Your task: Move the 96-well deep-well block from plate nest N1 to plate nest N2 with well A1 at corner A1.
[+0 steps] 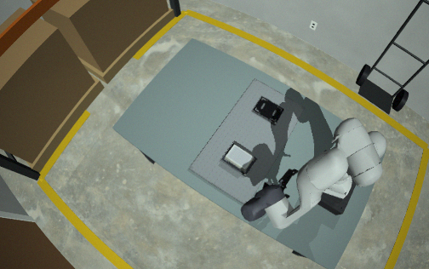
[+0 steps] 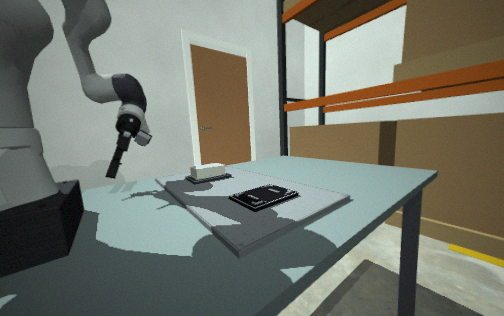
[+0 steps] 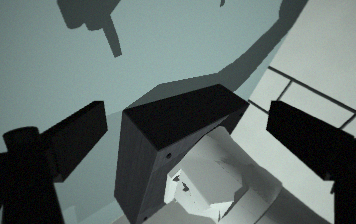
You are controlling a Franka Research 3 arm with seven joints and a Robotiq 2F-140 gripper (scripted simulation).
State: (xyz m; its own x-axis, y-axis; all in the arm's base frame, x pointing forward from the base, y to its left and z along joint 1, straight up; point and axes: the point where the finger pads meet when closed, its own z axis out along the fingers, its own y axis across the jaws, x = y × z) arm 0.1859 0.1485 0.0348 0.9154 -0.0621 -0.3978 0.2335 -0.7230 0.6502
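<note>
The white 96-well deep-well block is 31 cm ahead of my hand, 1 cm to the right of it and 8 cm below it. The rest, counted from my hand: black plate nest N2: 31 cm ahead, 36 cm to the right, 11 cm below; then plate nest N1: 31 cm ahead, 1 cm to the right, 11 cm below.
</note>
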